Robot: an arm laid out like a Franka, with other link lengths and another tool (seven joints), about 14 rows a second.
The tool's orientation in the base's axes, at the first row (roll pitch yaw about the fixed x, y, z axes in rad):
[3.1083 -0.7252 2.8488]
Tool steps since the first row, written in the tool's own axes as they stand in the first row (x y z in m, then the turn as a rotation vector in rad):
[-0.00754 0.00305 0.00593 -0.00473 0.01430 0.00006]
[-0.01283 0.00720 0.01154 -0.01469 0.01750 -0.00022]
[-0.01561 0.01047 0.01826 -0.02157 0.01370 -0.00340]
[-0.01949 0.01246 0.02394 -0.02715 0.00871 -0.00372]
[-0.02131 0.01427 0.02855 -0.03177 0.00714 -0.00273]
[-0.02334 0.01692 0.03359 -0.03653 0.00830 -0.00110]
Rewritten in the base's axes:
[0.00264 0.00259 -0.00936 0.00778 0.01258 -0.00283]
[0.00421 0.00665 -0.01696 0.01608 0.01341 -0.00914]
[0.00301 0.01066 -0.02375 0.02182 0.00760 -0.01142]
[0.00286 0.01298 -0.03052 0.02448 0.00158 -0.01501]
[0.00184 0.01533 -0.03513 0.02668 -0.00068 -0.01885]
[0.00097 0.01854 -0.04018 0.02943 -0.00025 -0.02320]

